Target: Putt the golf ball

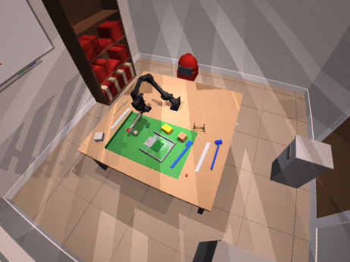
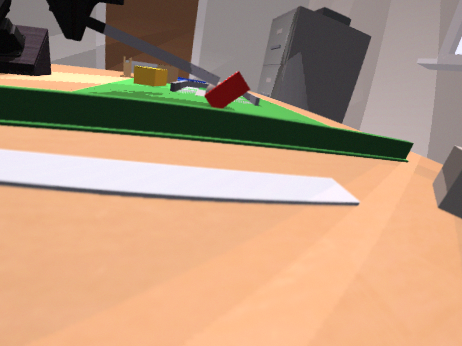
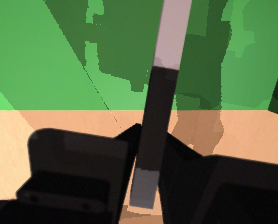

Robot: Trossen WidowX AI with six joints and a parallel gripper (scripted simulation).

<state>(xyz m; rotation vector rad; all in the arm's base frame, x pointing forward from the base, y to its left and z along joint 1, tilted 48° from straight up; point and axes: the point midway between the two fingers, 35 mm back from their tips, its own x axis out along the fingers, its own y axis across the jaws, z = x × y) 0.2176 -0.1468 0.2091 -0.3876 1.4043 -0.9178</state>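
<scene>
The red putter lies 110 mm ahead of my gripper tip, 30 mm to the right of it and 10 mm below it. Also, from my gripper tip: brown block: 180 mm ahead, 430 mm to the left, 40 mm below; then yellow block: 120 mm ahead, 270 mm to the left, 50 mm below; then white golf ball: 220 mm ahead, 10 mm to the right, 50 mm below.
</scene>
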